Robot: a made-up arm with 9 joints.
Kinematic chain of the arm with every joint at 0, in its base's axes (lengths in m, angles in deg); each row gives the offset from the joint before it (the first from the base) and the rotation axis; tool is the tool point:
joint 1: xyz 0 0 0.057 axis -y
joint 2: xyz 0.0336 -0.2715 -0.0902 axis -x
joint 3: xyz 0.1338 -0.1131 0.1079 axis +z
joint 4: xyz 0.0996 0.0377 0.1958 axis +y
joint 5: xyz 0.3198 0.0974 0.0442 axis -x
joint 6: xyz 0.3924 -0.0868 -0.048 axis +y
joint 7: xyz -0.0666 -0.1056 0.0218 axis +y
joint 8: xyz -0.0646 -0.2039 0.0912 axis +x
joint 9: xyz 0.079 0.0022 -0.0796 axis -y
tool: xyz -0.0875 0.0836 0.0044
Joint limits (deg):
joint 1: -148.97..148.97
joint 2: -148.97..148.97
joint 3: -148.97..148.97
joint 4: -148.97..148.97
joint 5: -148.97..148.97
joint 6: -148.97..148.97
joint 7: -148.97..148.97
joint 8: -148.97..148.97
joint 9: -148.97..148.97
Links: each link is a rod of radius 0.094 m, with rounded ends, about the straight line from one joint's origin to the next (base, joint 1, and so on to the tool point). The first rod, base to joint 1, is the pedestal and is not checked.
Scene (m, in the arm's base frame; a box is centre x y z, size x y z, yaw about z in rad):
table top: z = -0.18
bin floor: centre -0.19 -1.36 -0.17 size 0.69 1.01 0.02 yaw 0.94
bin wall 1: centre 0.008 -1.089 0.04 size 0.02 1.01 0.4 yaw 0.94
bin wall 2: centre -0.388 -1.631 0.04 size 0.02 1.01 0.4 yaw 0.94
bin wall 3: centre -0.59 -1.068 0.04 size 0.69 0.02 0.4 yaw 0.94
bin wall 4: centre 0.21 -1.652 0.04 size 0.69 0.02 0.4 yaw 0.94
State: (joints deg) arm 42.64 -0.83 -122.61 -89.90 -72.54 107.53 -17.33 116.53 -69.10
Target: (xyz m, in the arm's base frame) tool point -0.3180 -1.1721 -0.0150
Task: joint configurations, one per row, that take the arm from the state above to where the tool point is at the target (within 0.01 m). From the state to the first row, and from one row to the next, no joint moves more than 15 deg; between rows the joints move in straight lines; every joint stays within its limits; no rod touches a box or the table.
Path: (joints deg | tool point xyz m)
1: 39.86 -1.40 -115.96 -82.55 -75.80 96.12 -25.48 115.63 -65.44 | -0.7674 -0.8982 0.7687
2: 37.08 -1.98 -109.32 -75.20 -79.06 84.72 -33.62 114.73 -61.78 | -0.6585 -1.0095 0.7070
3: 34.30 -2.55 -102.67 -67.85 -82.31 73.31 -41.77 113.83 -58.11 | -0.5068 -1.1063 0.6373
4: 31.52 -3.13 -96.02 -60.51 -85.57 61.90 -49.92 112.93 -54.45 | -0.3180 -1.1721 0.5645
5: 37.53 -10.85 -104.98 -52.88 -81.48 57.48 -53.19 112.92 -52.93 | -0.3468 -1.2121 0.2608
6: 43.53 -18.58 -113.93 -45.26 -77.39 53.06 -56.47 112.90 -51.41 | -0.3179 -1.1722 -0.0150

